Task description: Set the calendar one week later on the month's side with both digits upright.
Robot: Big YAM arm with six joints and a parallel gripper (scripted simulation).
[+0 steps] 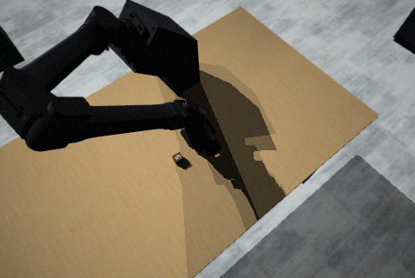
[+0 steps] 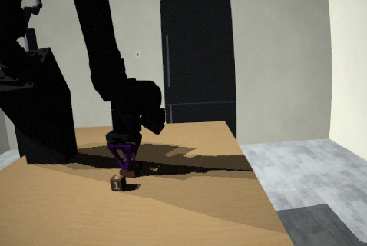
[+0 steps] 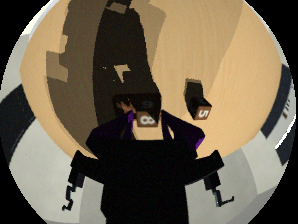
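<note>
Now: hand 20 mm to the right of the brown tray and 20 mm above it.
</note>
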